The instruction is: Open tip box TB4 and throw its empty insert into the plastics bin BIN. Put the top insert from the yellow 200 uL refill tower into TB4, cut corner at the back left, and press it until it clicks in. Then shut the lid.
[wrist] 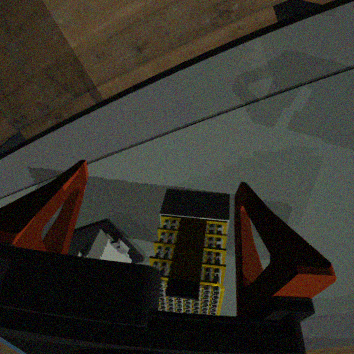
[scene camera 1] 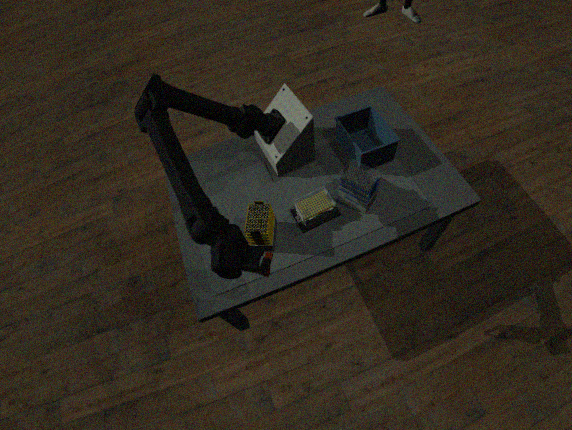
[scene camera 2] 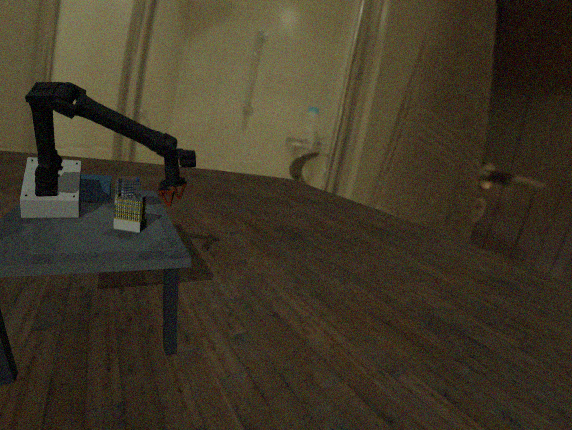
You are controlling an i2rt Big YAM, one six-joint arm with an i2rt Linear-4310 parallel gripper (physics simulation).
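Note:
My gripper point(scene camera 1: 268, 265) point(scene camera 2: 175, 197) point(wrist: 163, 177) is open and empty, with orange fingers. It hangs above the table's front part, near the yellow tower. The yellow refill tower point(scene camera 1: 260, 223) point(scene camera 2: 129, 210) point(wrist: 215, 250) stands upright; its stacked layers show between the fingers in the wrist view, apart from both. A tip box point(scene camera 1: 315, 205) point(wrist: 106, 248) with a yellow perforated top sits in a dark holder beside the tower; it seems to be TB4, but no label is readable. The blue bin BIN point(scene camera 1: 390, 145) point(scene camera 2: 96, 187) stands at the back right.
A clear and blue stack point(scene camera 1: 361, 189) point(scene camera 2: 129, 186) stands between the tip box and the bin. The white robot base block point(scene camera 1: 295, 107) point(scene camera 2: 50, 207) is at the back of the grey table point(scene camera 1: 215, 185) point(scene camera 2: 90, 240) point(wrist: 200, 150). A person's feet point(scene camera 1: 410, 13) show beyond the table.

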